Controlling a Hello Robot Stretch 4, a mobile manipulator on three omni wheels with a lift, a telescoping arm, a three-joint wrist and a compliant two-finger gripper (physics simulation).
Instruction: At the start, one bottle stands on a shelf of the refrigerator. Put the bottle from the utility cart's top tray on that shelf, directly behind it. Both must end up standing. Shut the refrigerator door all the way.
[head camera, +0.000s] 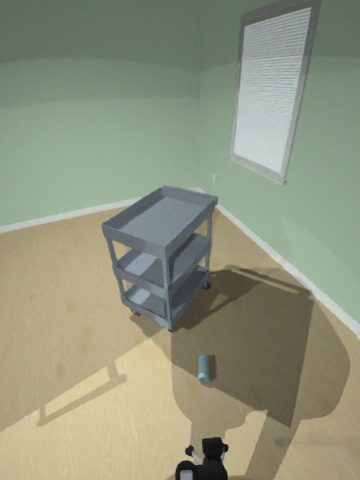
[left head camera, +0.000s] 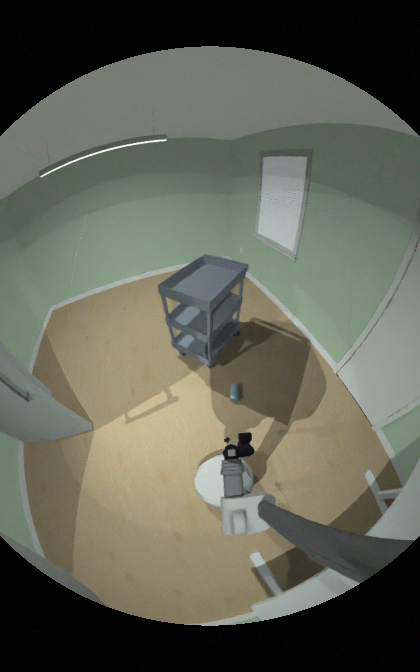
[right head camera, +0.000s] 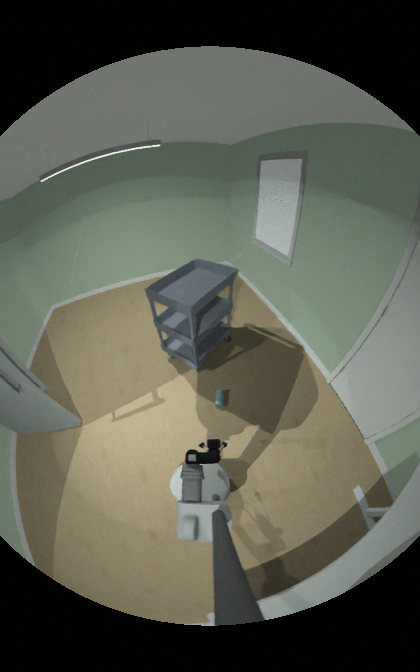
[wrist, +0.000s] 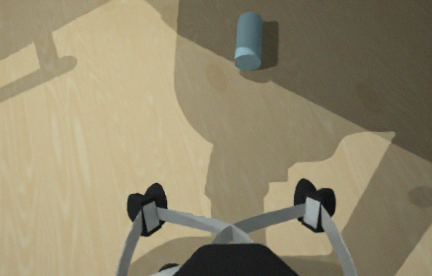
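Pixels of known places: gripper, between the fingertips: (left head camera: 237, 437) (wrist: 229, 198); robot's base, origin of its link: (left head camera: 222, 479).
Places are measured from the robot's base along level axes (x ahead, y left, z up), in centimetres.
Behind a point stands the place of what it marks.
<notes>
A blue bottle (head camera: 204, 368) {x 74.9, y -14.9, z 4.2 cm} (left head camera: 234, 392) {x 74.6, y -15.0, z 4.1 cm} (right head camera: 220, 398) {x 74.2, y -15.9, z 3.8 cm} (wrist: 249, 40) {x 73.8, y -14.6, z 4.1 cm} lies on its side on the floor, in front of the utility cart (head camera: 132, 238) {x 111.7, y 23.0, z 81.6 cm} (left head camera: 182, 296) {x 111.8, y 23.2, z 80.5 cm} (right head camera: 170, 301) {x 109.7, y 20.0, z 80.7 cm}. No bottle shows on the cart's top tray. My gripper (head camera: 207, 449) {x 28.4, y -8.5, z 36.3 cm} (left head camera: 238, 439) {x 28.4, y -8.5, z 36.3 cm} (right head camera: 213, 444) {x 28.4, y -8.5, z 36.3 cm} (wrist: 229, 198) {x 28.4, y -8.5, z 36.3 cm} points down over the floor. Its fingers are apart with nothing between them, and the bottle is beyond them in the wrist view. A grey panel with a handle (left head camera: 37, 405) {x 30.9, y 127.5, z 63.7 cm} (right head camera: 35, 402) {x 31.1, y 126.9, z 55.4 cm} at the left edge looks like part of the refrigerator door. The refrigerator's shelves and the bottle on its shelf do not show.
Green walls meet behind the cart, with a window (head camera: 272, 92) {x 226.4, y -87.9, z 145.6 cm} (left head camera: 284, 202) {x 226.5, y -87.9, z 137.7 cm} (right head camera: 279, 205) {x 228.2, y -87.3, z 138.5 cm} on the right wall. A white door (left head camera: 390, 355) {x 56.4, y -146.1, z 66.7 cm} (right head camera: 385, 360) {x 59.9, y -144.9, z 70.2 cm} is at the right. White legs or rails (left head camera: 376, 492) (right head camera: 364, 505) stand at the lower right, near my base.
</notes>
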